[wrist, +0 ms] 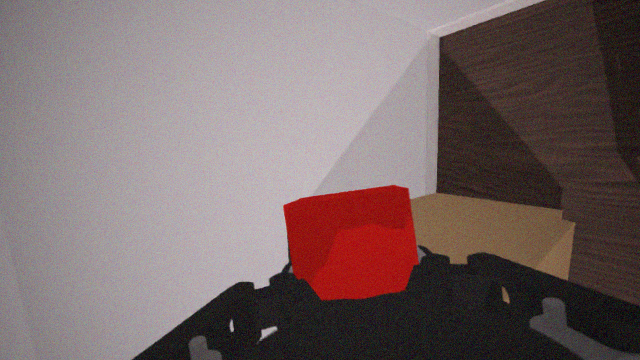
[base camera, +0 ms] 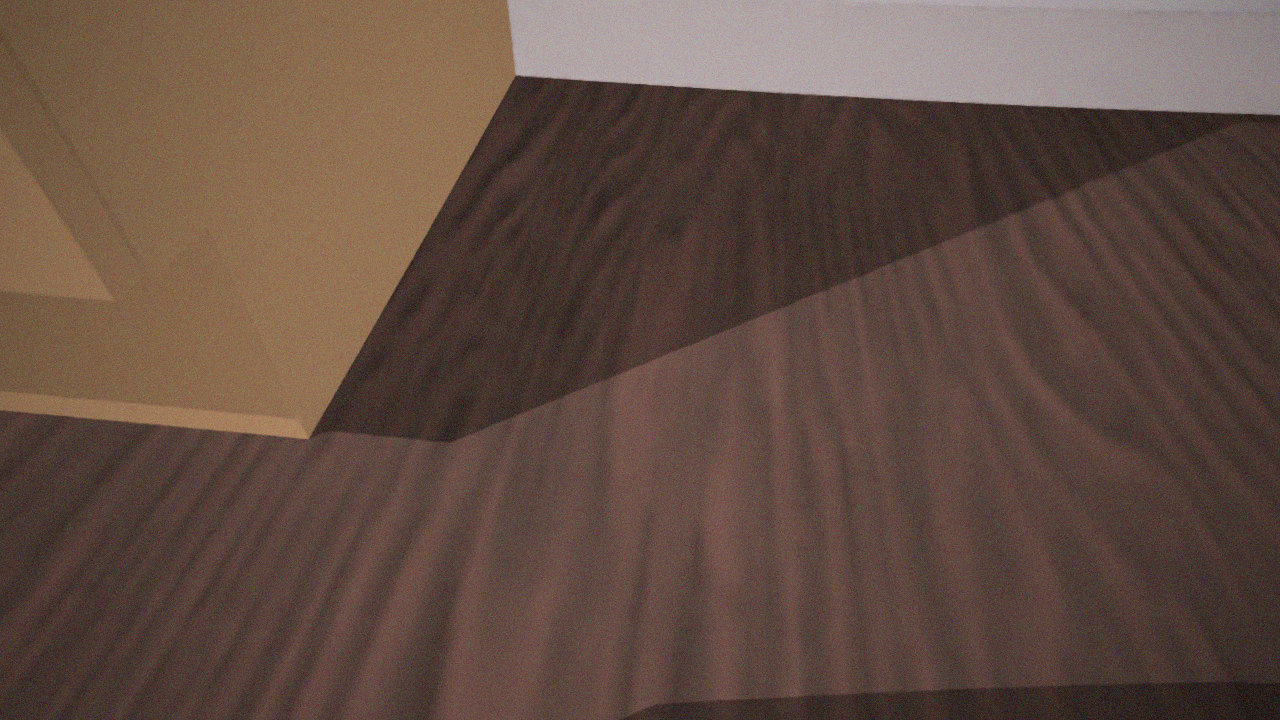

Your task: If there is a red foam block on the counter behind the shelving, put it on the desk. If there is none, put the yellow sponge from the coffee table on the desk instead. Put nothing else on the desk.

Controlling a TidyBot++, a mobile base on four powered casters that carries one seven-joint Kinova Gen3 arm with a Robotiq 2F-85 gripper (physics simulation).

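Observation:
My gripper is shut on a red foam block, which sits between the two black fingers at the lower middle of the wrist view. The block is lit on its lower part and shaded above. The gripper does not show in the base camera view. The desk, the coffee table and the yellow sponge do not show in either view.
A tan cabinet-like unit stands at the left of the base camera view, its side running to a white wall. Dark wood floor lies beside it, crossed by a shadow edge.

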